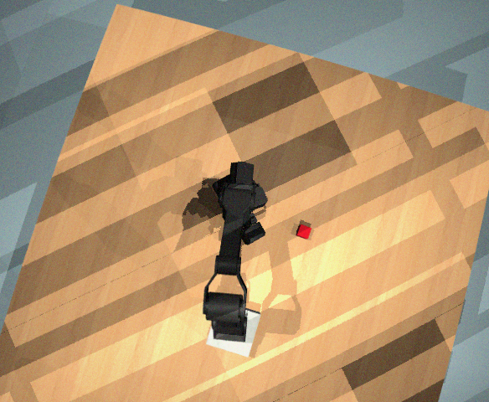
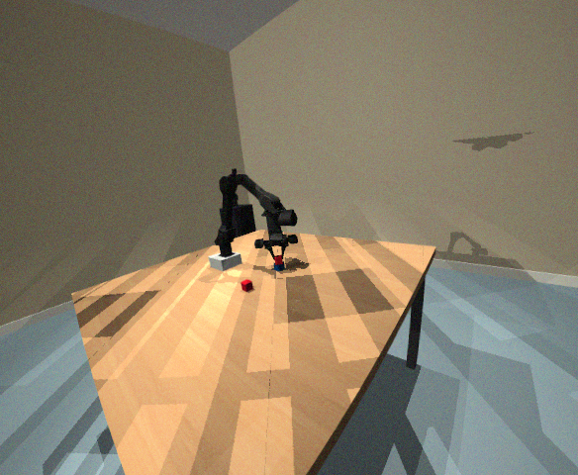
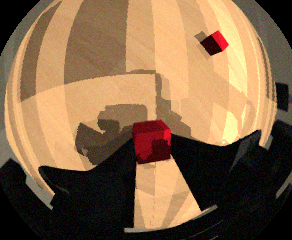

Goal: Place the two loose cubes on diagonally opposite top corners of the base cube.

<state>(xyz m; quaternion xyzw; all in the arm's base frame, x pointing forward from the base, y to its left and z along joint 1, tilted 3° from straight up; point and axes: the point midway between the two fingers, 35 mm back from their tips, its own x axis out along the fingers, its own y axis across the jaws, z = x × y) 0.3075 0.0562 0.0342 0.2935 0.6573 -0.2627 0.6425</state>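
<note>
The blue cube is 1 cm behind my gripper tip, 1 cm to the left of it and 4 cm below it.
</note>
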